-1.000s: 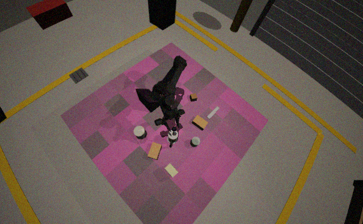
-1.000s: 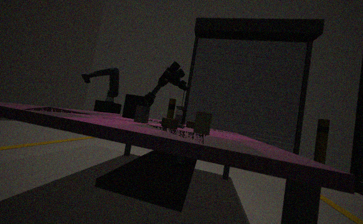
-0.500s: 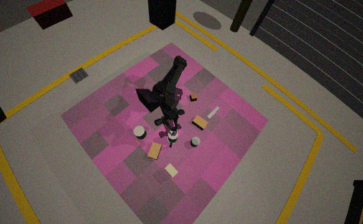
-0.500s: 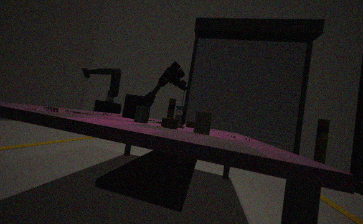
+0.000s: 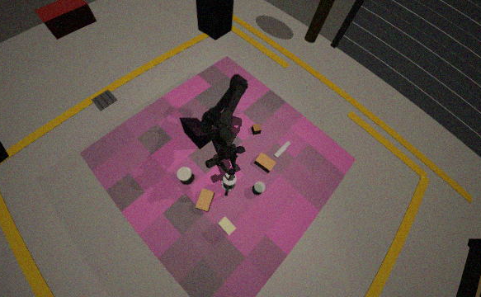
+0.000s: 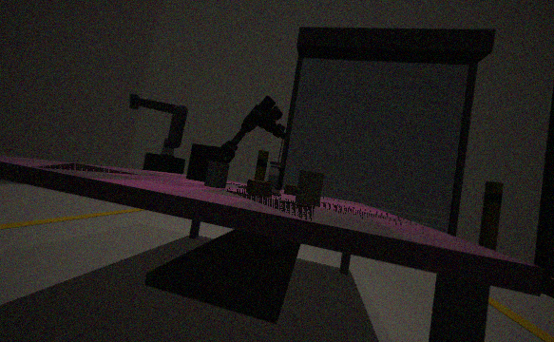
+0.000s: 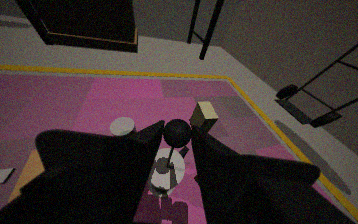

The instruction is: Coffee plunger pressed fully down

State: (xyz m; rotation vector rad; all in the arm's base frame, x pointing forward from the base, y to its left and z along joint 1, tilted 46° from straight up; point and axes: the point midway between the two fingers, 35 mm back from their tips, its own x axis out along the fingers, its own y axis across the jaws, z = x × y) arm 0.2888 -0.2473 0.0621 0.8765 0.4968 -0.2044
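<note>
The coffee press lies 10 mm to the right of my gripper tip and 130 mm below it. The rest, counted from my gripper tip: cream box: 130 mm ahead, 180 mm to the right, 210 mm below; then bar: 110 mm ahead, 420 mm to the left, 260 mm below; then white cylinder: 220 mm behind, 130 mm to the right, 220 mm below.
</note>
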